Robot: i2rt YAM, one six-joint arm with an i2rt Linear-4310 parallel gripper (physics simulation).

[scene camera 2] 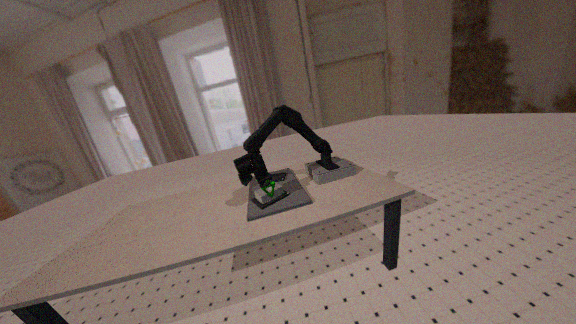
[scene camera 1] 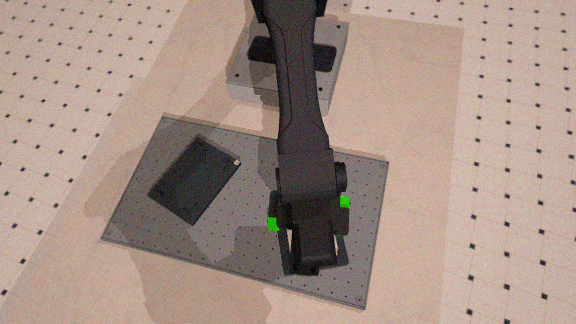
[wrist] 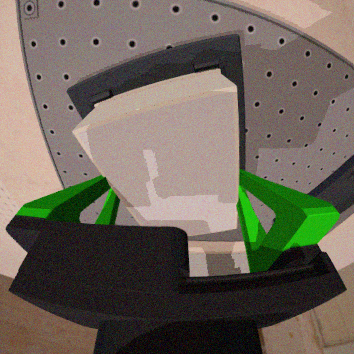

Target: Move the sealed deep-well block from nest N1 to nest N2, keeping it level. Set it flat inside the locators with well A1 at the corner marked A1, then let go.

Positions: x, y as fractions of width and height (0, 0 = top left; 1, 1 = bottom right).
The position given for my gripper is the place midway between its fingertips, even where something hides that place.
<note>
My gripper (scene camera 1: 0.54, 0.69) grips a deep-well block (wrist: 0.48, 0.43), which still rests on a dark nest plate (scene camera 1: 0.49, 0.72). Also in view: a dark nest plate (scene camera 1: 0.33, 0.58).
My gripper shows as well in the wrist view (wrist: 0.50, 0.49).
</note>
